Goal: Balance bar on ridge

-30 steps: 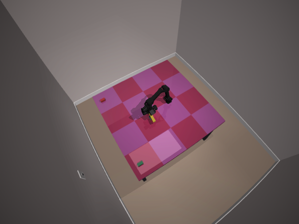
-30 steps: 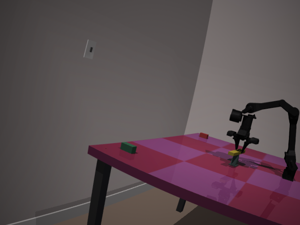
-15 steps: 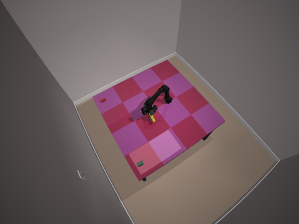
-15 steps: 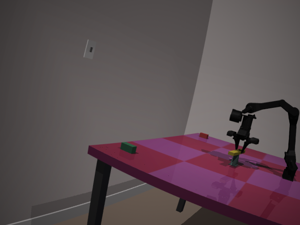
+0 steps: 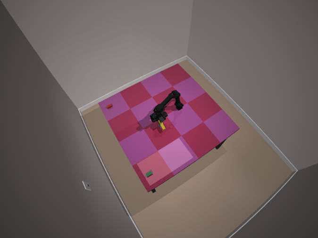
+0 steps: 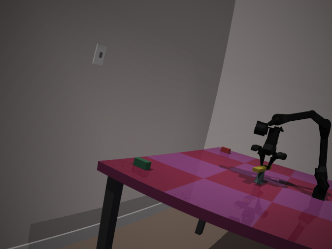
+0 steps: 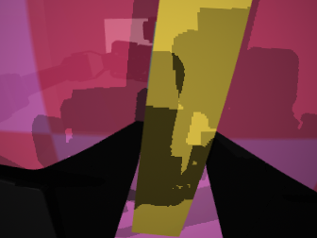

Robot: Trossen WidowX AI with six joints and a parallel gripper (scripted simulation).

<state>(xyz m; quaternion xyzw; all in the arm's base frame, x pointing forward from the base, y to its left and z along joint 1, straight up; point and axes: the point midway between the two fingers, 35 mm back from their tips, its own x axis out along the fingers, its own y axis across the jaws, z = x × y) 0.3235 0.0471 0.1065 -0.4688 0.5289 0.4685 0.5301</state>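
My gripper tip is 3 cm to the right of the yellow bar. The rest, counted from my gripper tip: red block 55 cm to the right, 42 cm ahead, 6 cm below; then green block 45 cm to the left, 42 cm ahead, 6 cm below.
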